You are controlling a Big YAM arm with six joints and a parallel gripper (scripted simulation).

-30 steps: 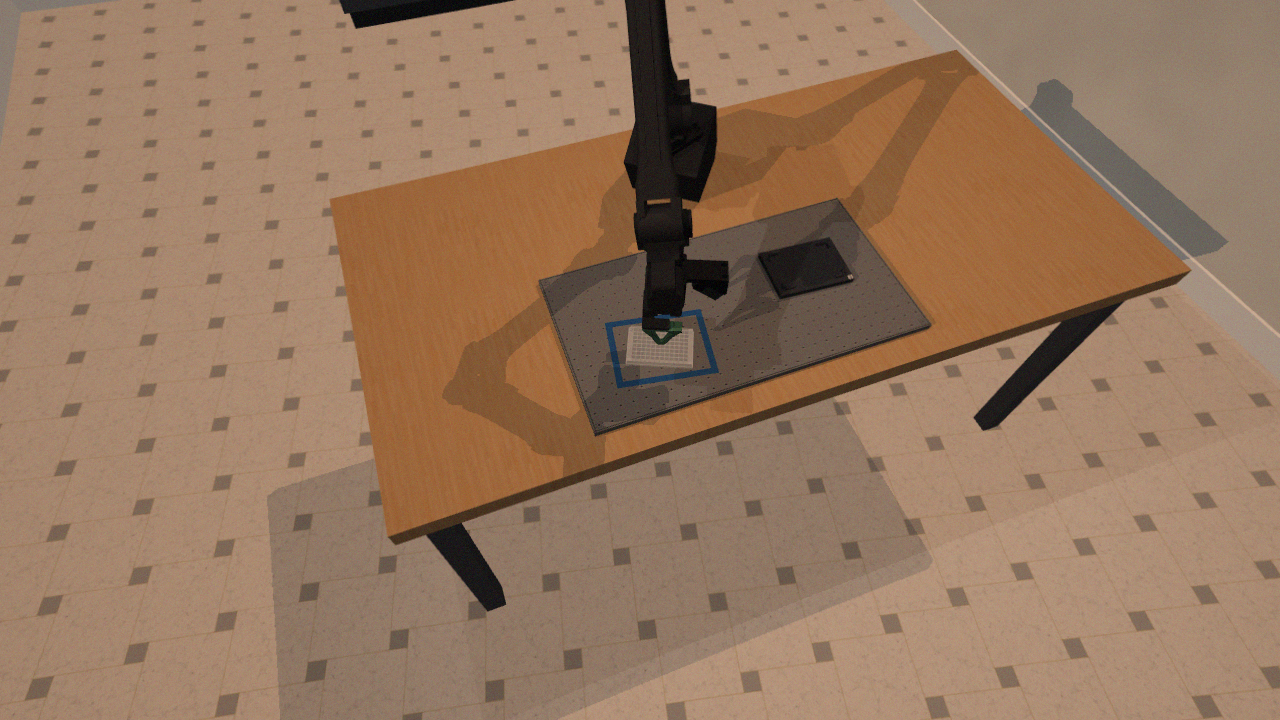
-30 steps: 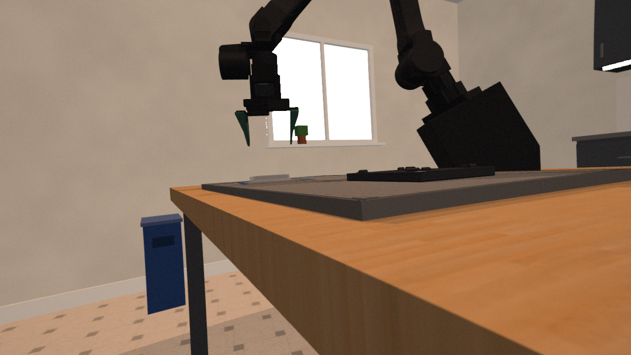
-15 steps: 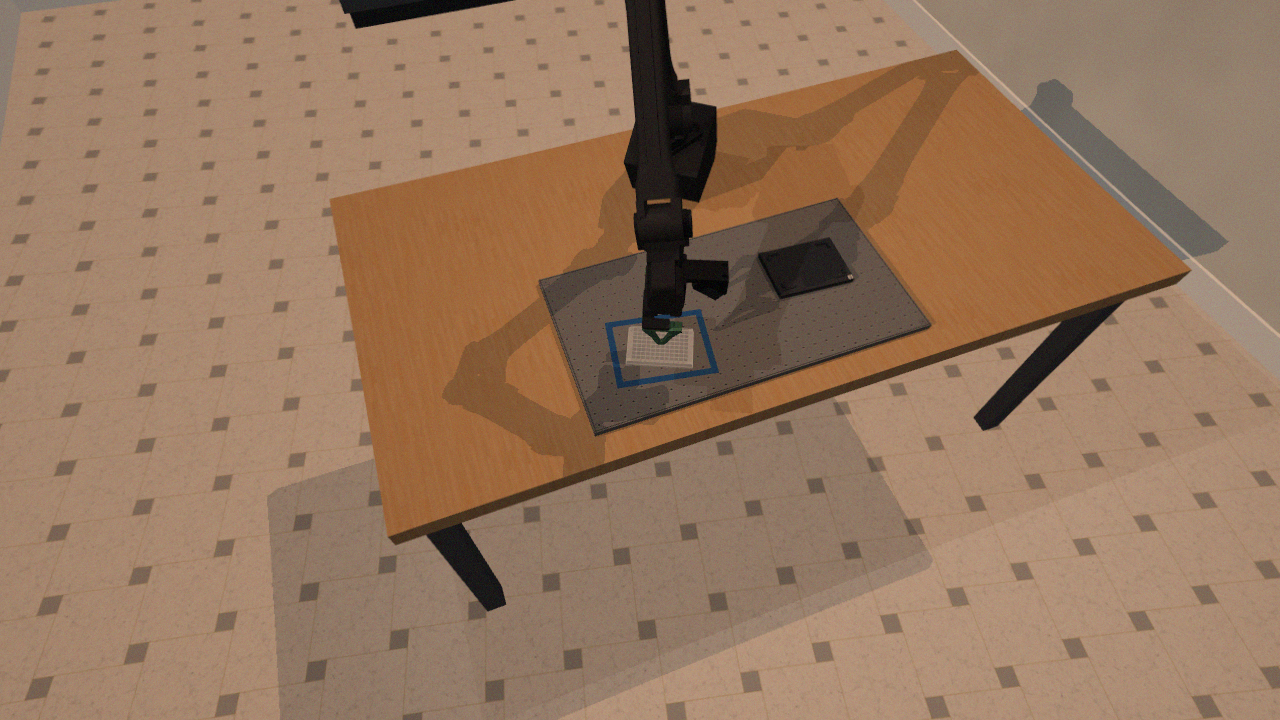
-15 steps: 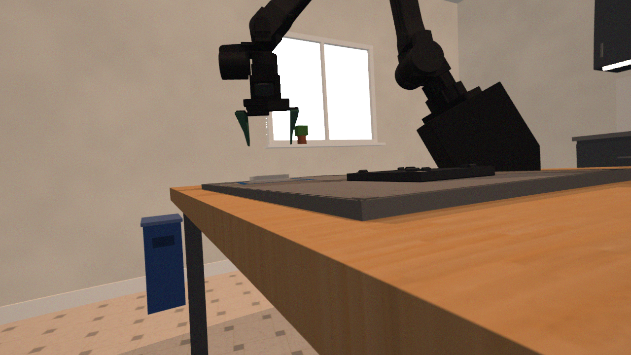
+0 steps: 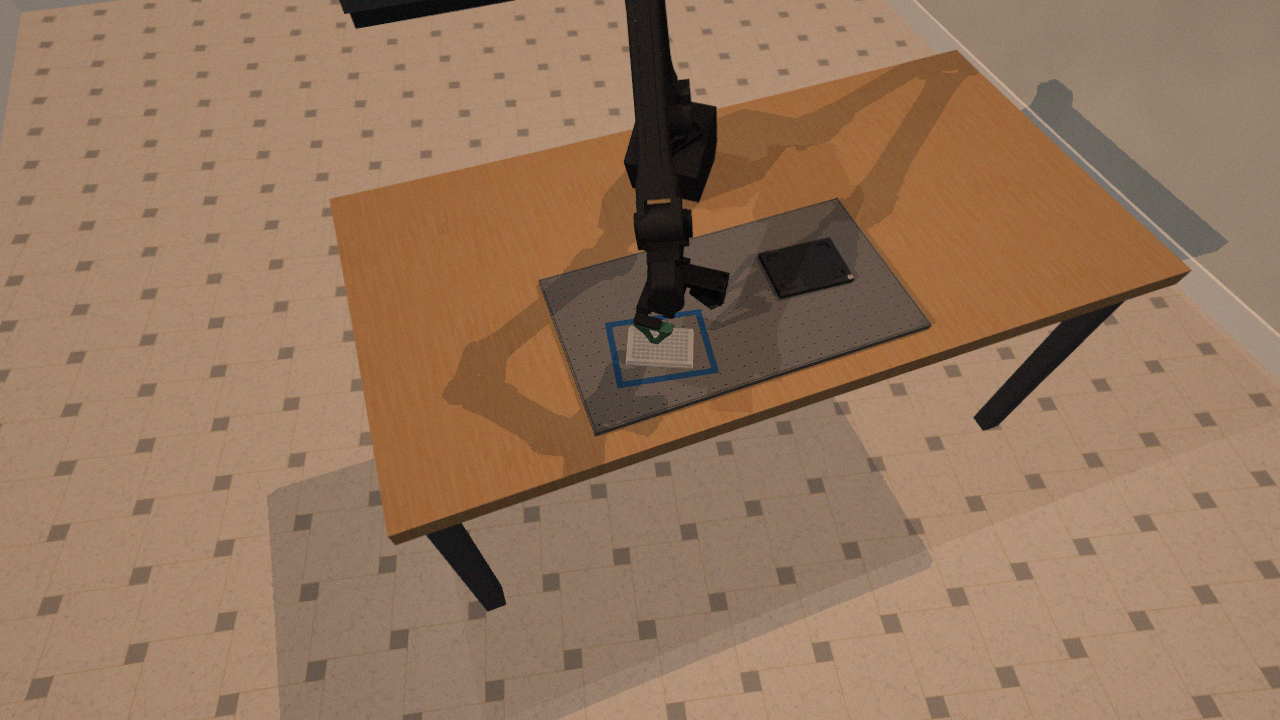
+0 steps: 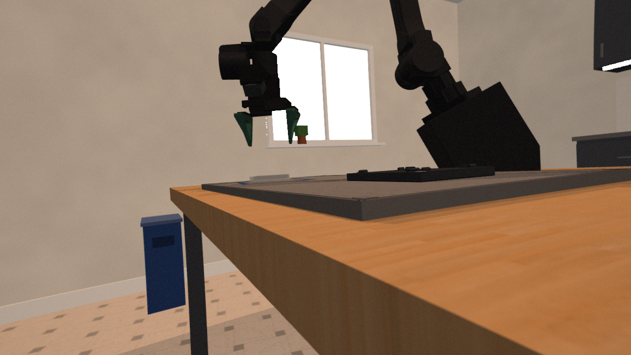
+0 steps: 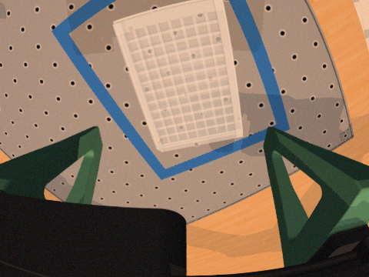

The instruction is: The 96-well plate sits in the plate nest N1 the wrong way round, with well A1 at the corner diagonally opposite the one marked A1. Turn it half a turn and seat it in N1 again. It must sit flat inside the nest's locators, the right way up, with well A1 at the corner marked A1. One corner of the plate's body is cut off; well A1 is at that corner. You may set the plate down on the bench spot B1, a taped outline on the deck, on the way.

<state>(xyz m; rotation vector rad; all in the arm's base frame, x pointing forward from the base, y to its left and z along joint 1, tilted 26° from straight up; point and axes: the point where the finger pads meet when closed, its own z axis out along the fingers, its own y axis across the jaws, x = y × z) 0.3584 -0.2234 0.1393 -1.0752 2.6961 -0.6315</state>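
My hand is 90 mm above the 96-well plate. Also, from my hand: black plate nest N1: 360 mm to the left, 90 mm below; then A1 label: 420 mm to the left, 80 mm below, 70 mm ahead.
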